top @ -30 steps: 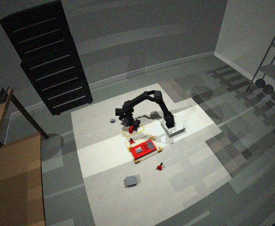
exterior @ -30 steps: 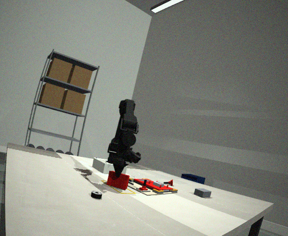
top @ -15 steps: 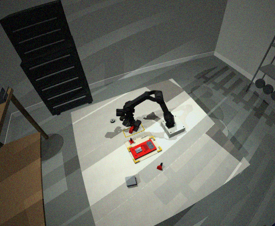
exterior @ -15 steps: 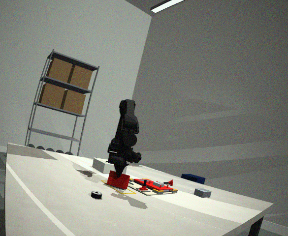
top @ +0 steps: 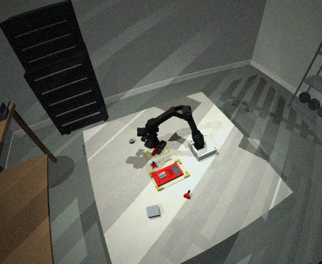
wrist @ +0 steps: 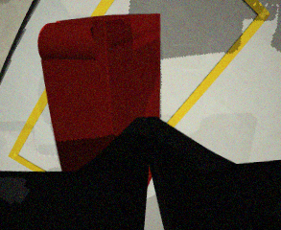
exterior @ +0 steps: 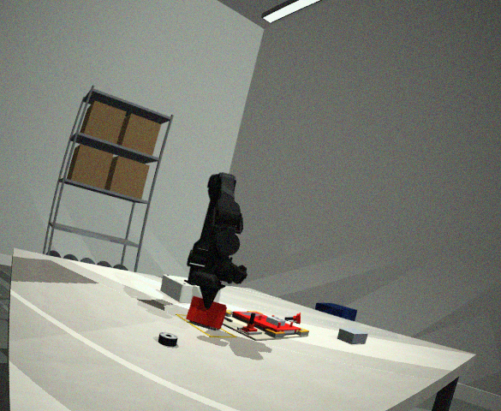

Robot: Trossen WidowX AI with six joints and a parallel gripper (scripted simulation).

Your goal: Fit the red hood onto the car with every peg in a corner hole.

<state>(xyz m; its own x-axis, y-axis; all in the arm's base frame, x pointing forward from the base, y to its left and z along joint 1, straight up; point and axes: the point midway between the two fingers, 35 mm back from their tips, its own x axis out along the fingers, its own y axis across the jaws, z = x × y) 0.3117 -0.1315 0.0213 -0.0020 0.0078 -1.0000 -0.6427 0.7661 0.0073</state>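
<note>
My gripper tip is 2 cm above the red hood, 1 cm to the right of it and 1 cm past it. The rest, counted from my gripper tip: black wheel 18 cm to the right, 14 cm ahead, 4 cm below; grey engine block 24 cm to the left, 3 cm below, 3 cm ahead.
</note>
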